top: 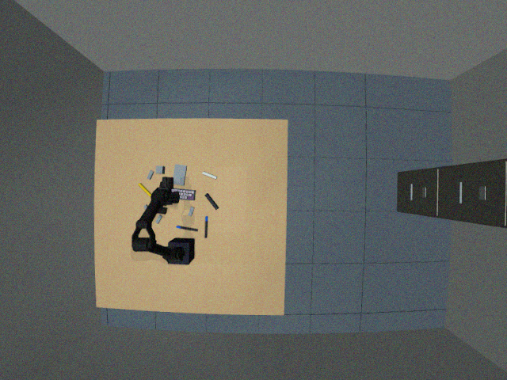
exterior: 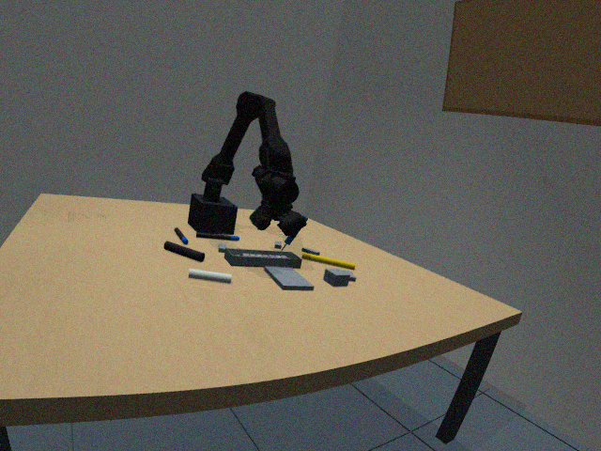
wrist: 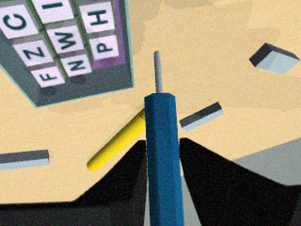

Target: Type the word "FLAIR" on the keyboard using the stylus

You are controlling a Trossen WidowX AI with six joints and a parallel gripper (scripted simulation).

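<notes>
Right now my gripper tip is 16 cm short of the grey pad, 8 cm to the left of it and 7 cm above it. Round my gripper tip: yellow cylinder: 3 cm ahead, 12 cm to the left, 6 cm below; then small grey block: 7 cm behind, 18 cm to the right, 7 cm below; then blue stylus: 1 cm to the right, 1 cm below.
</notes>
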